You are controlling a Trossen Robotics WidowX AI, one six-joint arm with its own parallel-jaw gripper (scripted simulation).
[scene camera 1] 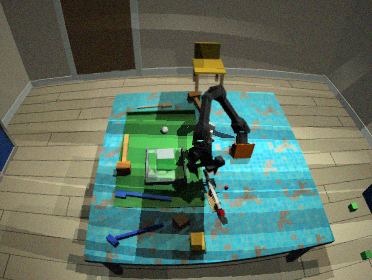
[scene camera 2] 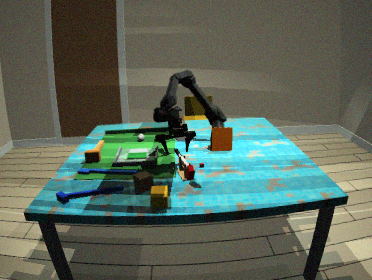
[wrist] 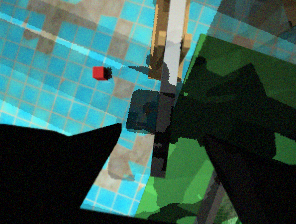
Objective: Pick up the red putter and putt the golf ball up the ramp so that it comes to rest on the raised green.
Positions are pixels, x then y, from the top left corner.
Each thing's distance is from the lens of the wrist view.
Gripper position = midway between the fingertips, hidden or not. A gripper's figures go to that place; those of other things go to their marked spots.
my gripper (wrist: pixel 162 132): 12 cm
green mat (wrist: pixel 231 92): 20 cm
